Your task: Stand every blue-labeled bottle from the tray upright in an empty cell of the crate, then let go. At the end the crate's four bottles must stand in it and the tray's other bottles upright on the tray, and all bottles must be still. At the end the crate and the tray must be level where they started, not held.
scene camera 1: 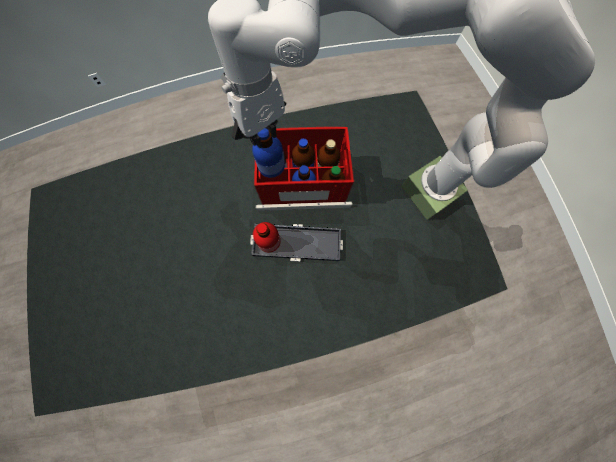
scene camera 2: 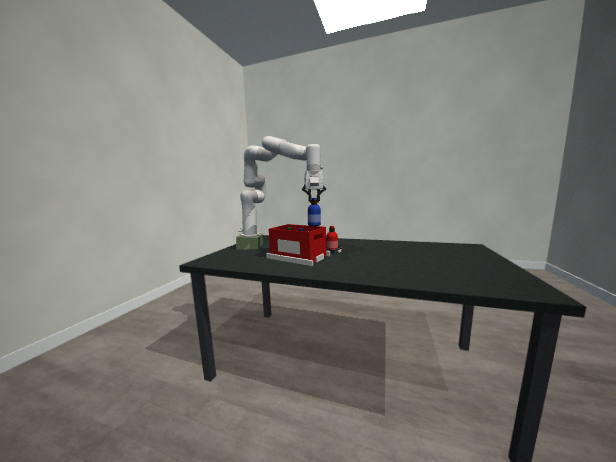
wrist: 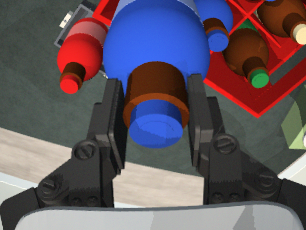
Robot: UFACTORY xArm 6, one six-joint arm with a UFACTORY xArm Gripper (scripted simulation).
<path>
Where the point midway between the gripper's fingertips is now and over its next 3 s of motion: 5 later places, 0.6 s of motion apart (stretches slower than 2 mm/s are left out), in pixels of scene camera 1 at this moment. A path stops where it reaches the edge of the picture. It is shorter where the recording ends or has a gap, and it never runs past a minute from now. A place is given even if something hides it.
The gripper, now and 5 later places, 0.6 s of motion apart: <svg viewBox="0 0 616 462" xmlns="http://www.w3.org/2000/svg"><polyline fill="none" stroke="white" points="264,139 264,140 265,144 266,147 266,148 267,151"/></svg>
</path>
